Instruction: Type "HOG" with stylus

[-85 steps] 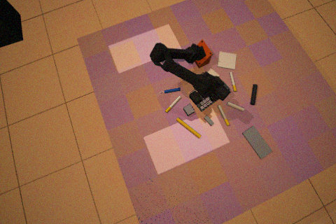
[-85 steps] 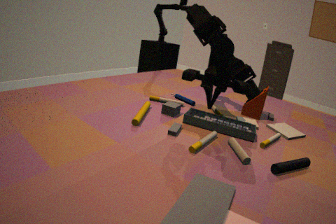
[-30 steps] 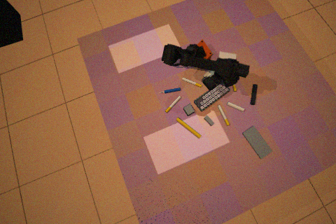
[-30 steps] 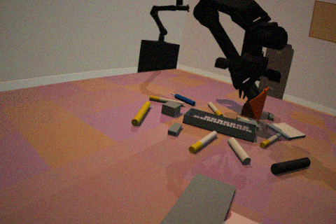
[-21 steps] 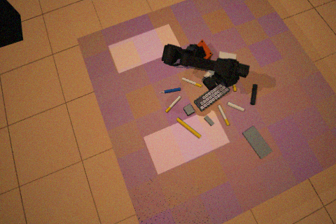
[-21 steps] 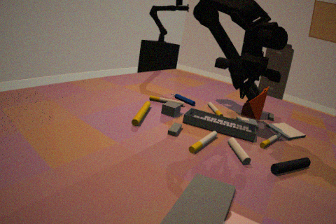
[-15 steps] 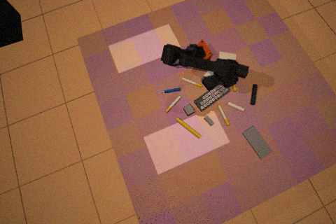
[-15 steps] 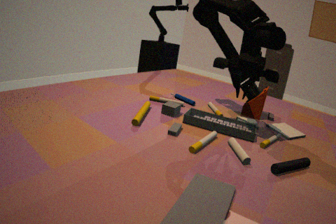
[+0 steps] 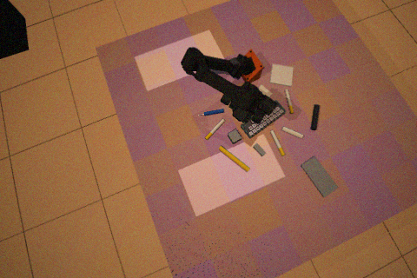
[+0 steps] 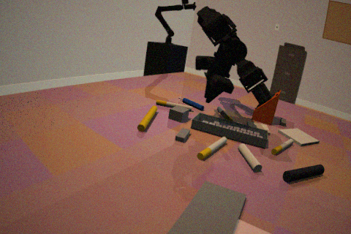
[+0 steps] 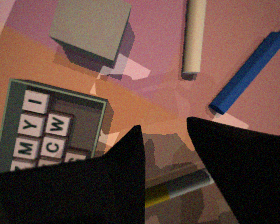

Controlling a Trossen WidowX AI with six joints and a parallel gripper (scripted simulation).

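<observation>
Now: the blue stylus 7 cm behind my gripper tip, 12 cm to the right of it and 5 cm below it. Also, from my gripper tip: yellow stick 17 cm ahead, 8 cm to the right, 5 cm below; then white cylinder 15 cm ahead, 22 cm to the left, 5 cm below; then white pad 14 cm behind, 29 cm to the left, 5 cm below.
</observation>
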